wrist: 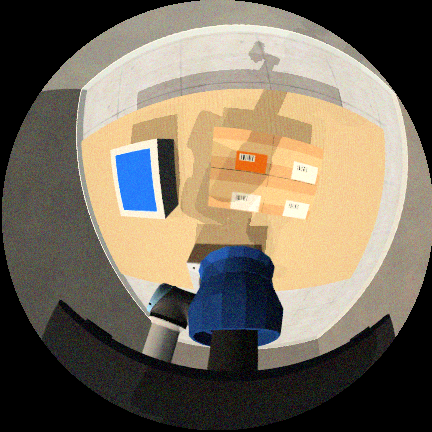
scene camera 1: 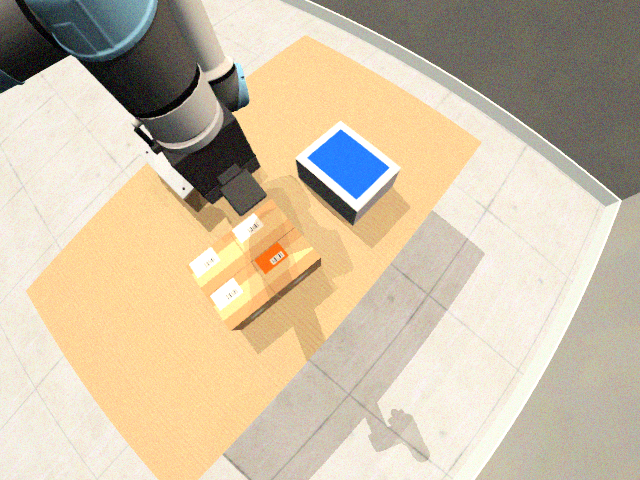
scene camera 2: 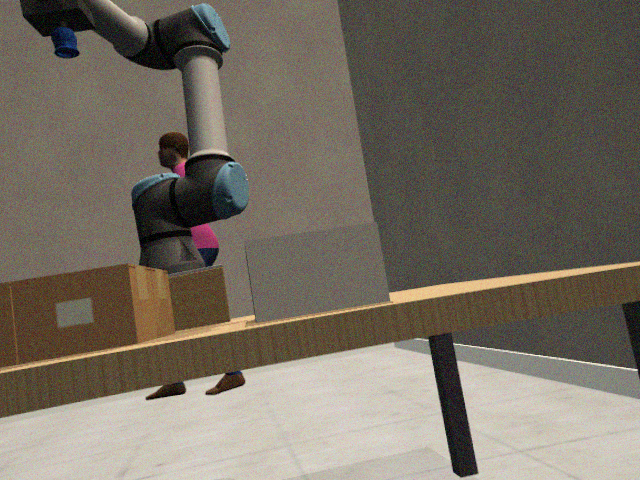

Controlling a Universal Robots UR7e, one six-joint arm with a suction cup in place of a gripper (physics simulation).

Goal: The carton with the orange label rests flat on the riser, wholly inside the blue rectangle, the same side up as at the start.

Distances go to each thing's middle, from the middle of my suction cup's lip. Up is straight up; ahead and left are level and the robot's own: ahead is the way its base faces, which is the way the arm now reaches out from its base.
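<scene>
There is the riser (scene camera 2: 292, 275), and measured from my suction cup it is 320 mm to the left and 60 mm behind, and it is also 420 mm below.
</scene>
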